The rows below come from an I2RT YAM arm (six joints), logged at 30 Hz.
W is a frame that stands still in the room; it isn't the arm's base.
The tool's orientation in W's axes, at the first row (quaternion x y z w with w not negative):
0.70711, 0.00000, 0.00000, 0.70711
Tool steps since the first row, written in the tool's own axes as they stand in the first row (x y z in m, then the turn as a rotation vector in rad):
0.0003, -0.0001, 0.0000, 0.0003, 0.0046, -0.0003
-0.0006, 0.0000, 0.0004, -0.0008, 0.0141, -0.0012
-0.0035, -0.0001, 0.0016, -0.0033, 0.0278, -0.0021
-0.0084, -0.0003, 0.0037, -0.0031, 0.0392, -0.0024
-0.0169, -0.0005, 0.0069, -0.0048, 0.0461, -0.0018
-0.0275, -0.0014, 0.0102, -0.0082, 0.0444, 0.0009
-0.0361, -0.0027, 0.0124, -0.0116, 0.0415, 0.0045
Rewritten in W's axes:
0.0003, 0.0000, -0.0001, 0.0003, 0.0003, 0.0046
-0.0006, -0.0004, 0.0000, -0.0008, 0.0012, 0.0141
-0.0035, -0.0016, -0.0001, -0.0033, 0.0021, 0.0278
-0.0084, -0.0037, -0.0003, -0.0031, 0.0024, 0.0392
-0.0169, -0.0069, -0.0005, -0.0048, 0.0018, 0.0461
-0.0275, -0.0102, -0.0014, -0.0082, -0.0009, 0.0444
-0.0361, -0.0124, -0.0027, -0.0116, -0.0045, 0.0415

